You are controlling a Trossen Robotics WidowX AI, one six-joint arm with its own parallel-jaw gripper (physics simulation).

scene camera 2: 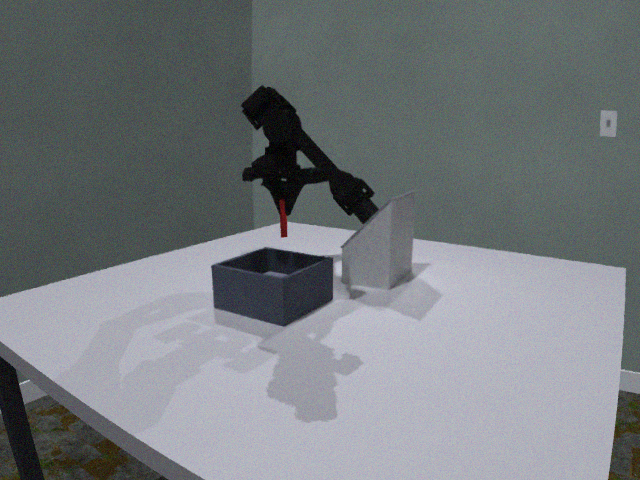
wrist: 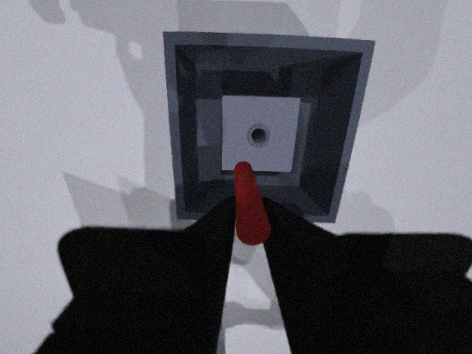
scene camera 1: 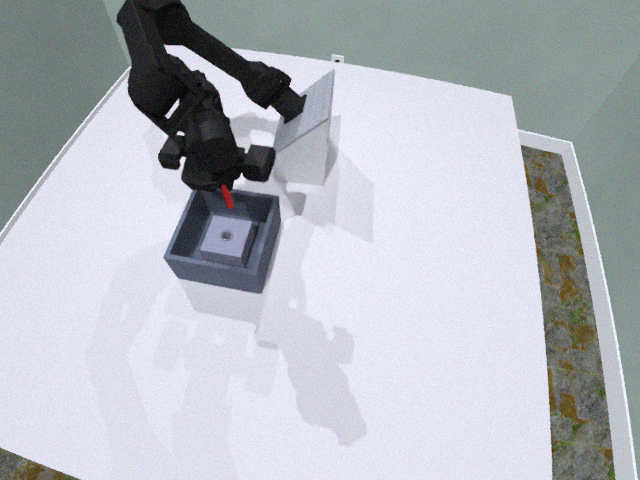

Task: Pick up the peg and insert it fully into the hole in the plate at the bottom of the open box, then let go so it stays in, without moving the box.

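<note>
The red peg is held near its upper end, its lower end pointing down and leaning slightly. My gripper is shut on the peg, above the box, with the peg's tip higher than the rim. The open dark blue-grey box stands on the table. Inside at its bottom is the pale square plate. Its round hole is empty. In the wrist view the peg's tip shows at the plate's near edge, below and slightly left of the hole.
A grey block with a sloped top stands on the white table beside the box, with the arm's base end at its slope. The box walls rise around the plate on every side. Arm shadows fall across the table.
</note>
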